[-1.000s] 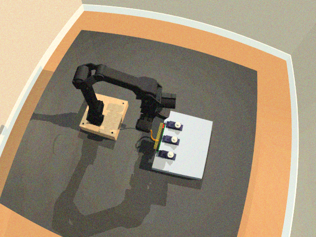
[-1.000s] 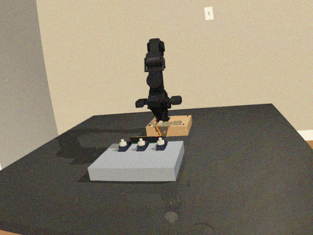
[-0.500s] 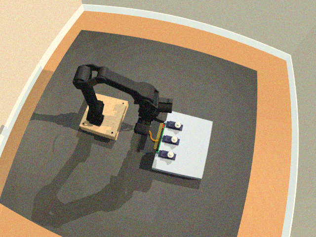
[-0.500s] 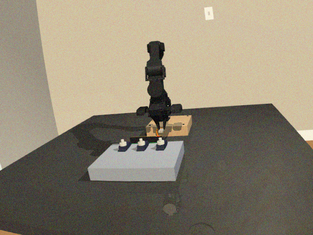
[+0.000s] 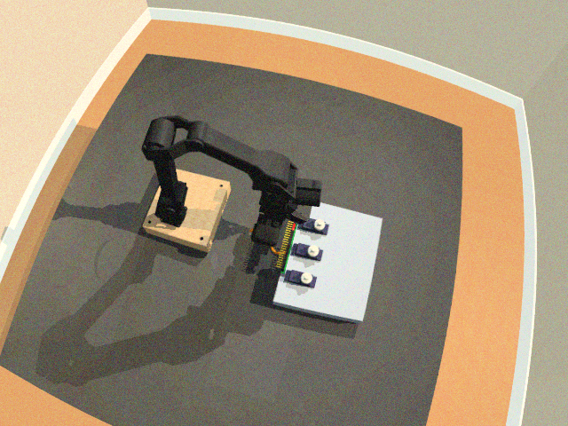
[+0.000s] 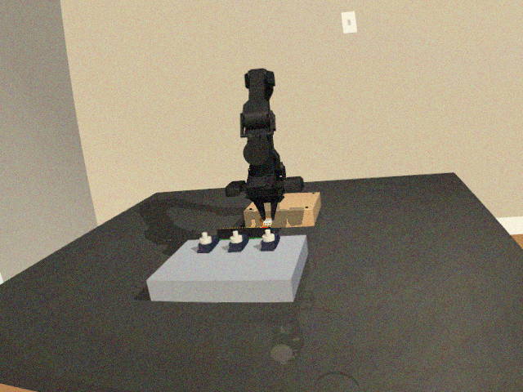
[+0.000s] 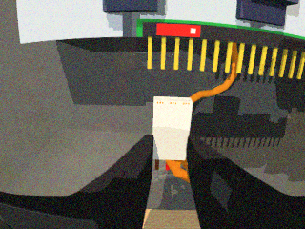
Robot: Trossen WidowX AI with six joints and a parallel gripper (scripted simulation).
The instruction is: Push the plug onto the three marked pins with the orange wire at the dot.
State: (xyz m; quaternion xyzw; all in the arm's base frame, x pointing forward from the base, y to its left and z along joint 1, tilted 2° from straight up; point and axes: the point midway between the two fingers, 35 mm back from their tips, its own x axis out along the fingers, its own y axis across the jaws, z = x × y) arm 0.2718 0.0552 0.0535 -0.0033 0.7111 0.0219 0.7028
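The red band lies 6 cm ahead of my gripper tip. Also, from my gripper tip: servo 11 cm ahead, 5 cm to the right, 3 cm below; then grey holder 22 cm ahead, 5 cm below, 4 cm to the right.
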